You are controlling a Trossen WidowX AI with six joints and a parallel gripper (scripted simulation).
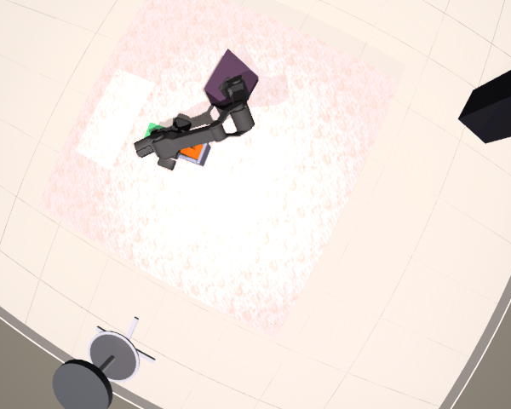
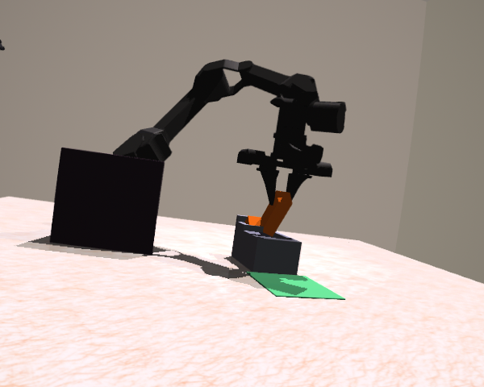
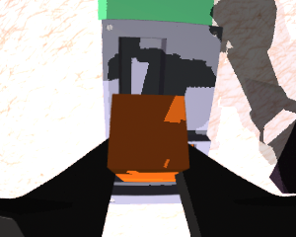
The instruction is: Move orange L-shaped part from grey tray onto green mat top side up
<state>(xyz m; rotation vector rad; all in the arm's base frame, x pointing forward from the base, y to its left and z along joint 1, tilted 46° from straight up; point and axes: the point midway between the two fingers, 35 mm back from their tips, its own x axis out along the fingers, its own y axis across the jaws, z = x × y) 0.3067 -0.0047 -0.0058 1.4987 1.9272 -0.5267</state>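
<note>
Right now my gripper tip is 140 mm to the left of the green mat, 140 mm above it and 20 mm short of it. Also, from my gripper tip: orange part 30 mm to the left, 30 mm below, 20 mm behind.
</note>
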